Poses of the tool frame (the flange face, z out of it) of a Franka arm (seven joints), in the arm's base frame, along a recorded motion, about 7 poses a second.
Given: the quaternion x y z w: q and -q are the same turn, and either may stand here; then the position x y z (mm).
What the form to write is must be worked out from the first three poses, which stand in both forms.
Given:
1: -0.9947 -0.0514 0.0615 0.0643 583 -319 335
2: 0.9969 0.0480 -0.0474 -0.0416 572 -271 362
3: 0.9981 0.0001 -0.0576 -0.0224 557 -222 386
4: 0.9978 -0.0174 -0.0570 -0.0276 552 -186 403
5: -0.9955 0.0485 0.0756 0.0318 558 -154 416
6: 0.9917 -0.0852 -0.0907 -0.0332 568 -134 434
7: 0.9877 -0.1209 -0.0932 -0.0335 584 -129 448
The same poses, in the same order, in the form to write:
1: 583 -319 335 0.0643 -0.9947 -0.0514 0.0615
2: 572 -271 362 0.0416 -0.9969 -0.0480 0.0474
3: 557 -222 386 0.0224 -0.9981 -0.0001 0.0576
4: 552 -186 403 0.0276 -0.9978 0.0174 0.0570
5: 558 -154 416 0.0318 -0.9955 0.0485 0.0756
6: 568 -134 434 0.0332 -0.9917 0.0852 0.0907
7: 584 -129 448 0.0335 -0.9877 0.1209 0.0932
